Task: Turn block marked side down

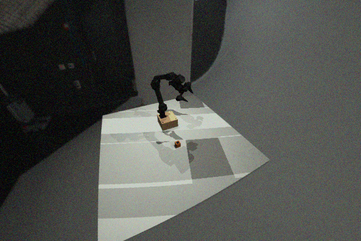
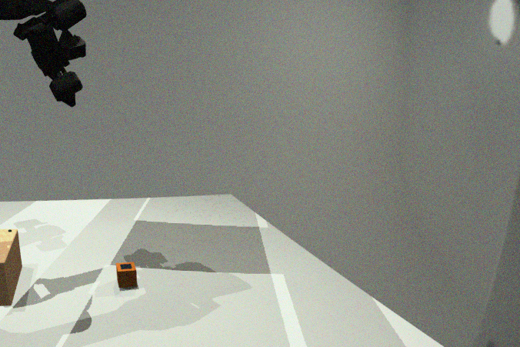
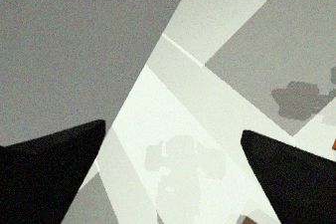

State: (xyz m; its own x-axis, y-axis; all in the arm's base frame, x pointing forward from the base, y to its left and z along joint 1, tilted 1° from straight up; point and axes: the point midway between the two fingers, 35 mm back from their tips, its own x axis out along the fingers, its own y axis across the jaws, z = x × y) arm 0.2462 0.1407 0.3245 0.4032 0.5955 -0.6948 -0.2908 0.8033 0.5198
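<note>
Now: the block 9 cm ahead of my gripper tip, 20 cm to the right of it and 36 cm below it.
</note>
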